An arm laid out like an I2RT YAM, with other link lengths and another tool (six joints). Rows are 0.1 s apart.
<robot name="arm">
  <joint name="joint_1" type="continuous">
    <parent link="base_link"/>
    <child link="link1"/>
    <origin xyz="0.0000 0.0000 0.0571" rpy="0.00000 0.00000 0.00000"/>
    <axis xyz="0 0 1"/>
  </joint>
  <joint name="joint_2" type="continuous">
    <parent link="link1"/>
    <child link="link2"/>
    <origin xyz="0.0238 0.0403 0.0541" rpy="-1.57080 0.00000 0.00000"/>
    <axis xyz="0 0 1"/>
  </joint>
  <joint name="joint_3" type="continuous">
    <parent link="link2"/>
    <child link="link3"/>
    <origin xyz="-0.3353 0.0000 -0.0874" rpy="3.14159 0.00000 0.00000"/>
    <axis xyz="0 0 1"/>
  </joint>
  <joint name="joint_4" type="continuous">
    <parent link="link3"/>
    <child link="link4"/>
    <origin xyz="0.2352 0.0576 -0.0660" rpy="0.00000 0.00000 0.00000"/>
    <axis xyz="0 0 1"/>
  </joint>
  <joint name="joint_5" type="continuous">
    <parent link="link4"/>
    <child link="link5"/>
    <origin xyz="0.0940 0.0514 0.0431" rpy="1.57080 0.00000 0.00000"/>
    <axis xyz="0 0 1"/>
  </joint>
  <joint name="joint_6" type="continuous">
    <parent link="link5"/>
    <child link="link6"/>
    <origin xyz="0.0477 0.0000 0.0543" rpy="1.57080 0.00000 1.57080"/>
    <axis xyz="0 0 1"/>
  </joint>
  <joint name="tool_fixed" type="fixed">
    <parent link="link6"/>
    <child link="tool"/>
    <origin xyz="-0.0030 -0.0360 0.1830" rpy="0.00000 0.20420 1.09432"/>
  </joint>
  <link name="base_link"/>
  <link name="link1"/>
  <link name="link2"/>
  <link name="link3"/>
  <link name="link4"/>
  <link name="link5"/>
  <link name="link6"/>
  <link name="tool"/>
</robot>
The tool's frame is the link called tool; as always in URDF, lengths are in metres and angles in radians. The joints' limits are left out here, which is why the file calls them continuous.
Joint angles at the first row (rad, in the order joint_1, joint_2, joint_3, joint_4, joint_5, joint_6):
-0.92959 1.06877 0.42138 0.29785 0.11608 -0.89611
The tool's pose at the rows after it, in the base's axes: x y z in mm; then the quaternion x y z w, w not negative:
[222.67 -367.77 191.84 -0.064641 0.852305 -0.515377 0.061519]
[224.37 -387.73 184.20 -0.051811 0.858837 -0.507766 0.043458]
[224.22 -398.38 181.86 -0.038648 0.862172 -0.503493 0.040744]
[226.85 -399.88 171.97 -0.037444 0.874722 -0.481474 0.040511]
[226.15 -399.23 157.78 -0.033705 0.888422 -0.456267 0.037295]
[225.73 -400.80 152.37 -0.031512 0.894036 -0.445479 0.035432]
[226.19 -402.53 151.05 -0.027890 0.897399 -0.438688 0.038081]
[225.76 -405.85 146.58 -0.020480 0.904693 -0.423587 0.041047]
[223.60 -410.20 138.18 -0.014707 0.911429 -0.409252 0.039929]
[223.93 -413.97 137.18 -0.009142 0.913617 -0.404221 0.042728]
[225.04 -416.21 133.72 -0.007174 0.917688 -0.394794 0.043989]
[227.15 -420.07 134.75 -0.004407 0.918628 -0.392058 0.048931]
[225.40 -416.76 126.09 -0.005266 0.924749 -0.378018 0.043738]
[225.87 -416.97 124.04 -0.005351 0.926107 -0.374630 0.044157]
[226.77 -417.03 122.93 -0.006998 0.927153 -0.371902 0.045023]
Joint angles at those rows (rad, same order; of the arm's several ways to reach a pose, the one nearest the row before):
-0.93415 1.22528 0.54119 0.21493 0.19155 -0.85143
-0.94031 1.30517 0.58587 0.22086 0.22388 -0.83912
-0.94951 1.34209 0.60740 0.22703 0.23164 -0.81921
-0.95413 1.36819 0.64106 0.17199 0.21483 -0.79622
-0.96026 1.39277 0.66260 0.11984 0.20099 -0.77014
-0.96640 1.40819 0.67796 0.09671 0.19329 -0.76087
-0.97254 1.41737 0.69171 0.08143 0.18261 -0.75016
-0.98631 1.43727 0.71782 0.04920 0.16264 -0.73023
-1.00317 1.46488 0.73475 0.03226 0.14575 -0.71946
-1.01086 1.47871 0.74853 0.02608 0.13657 -0.70875
-1.01702 1.49556 0.76693 0.00773 0.12428 -0.70105
-1.02315 1.50786 0.78228 0.00461 0.11203 -0.69491
-1.02469 1.51711 0.78843 -0.02451 0.10739 -0.69032
-1.02624 1.52322 0.79153 -0.02760 0.10278 -0.68880
-1.02777 1.52783 0.79614 -0.03220 0.09666 -0.69028

